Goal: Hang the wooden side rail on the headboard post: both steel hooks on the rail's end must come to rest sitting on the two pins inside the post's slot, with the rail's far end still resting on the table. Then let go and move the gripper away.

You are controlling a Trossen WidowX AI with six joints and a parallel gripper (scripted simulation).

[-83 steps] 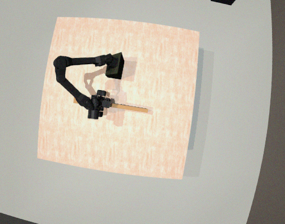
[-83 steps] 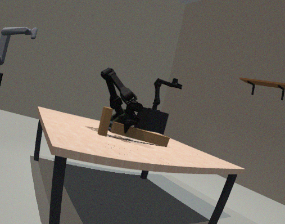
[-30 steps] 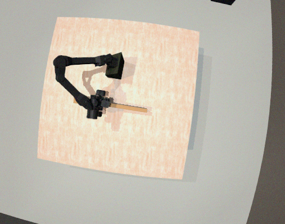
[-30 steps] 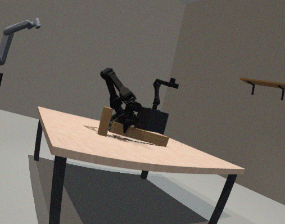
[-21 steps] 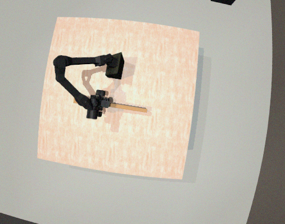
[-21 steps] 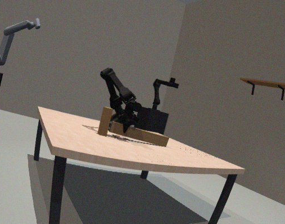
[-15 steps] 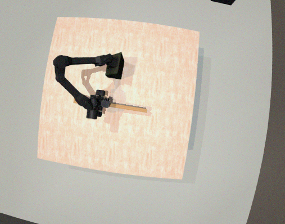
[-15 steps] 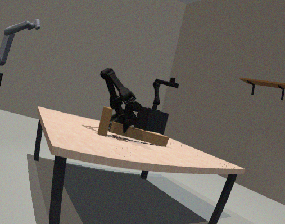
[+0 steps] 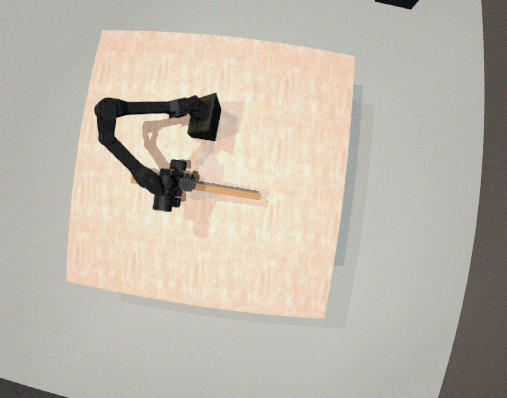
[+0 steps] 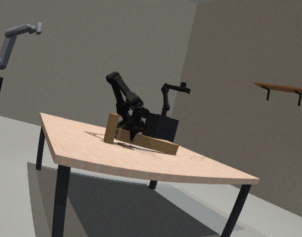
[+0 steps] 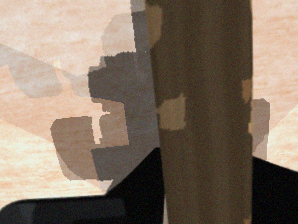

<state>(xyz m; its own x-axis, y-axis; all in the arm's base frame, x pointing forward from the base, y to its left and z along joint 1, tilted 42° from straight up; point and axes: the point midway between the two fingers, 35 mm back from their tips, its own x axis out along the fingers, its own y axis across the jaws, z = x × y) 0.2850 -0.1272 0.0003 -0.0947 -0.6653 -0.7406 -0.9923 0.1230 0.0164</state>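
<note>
Now: gripper tip 14 cm to the left of the wooden headboard post, 4 cm below it and 1 cm past it.
</note>
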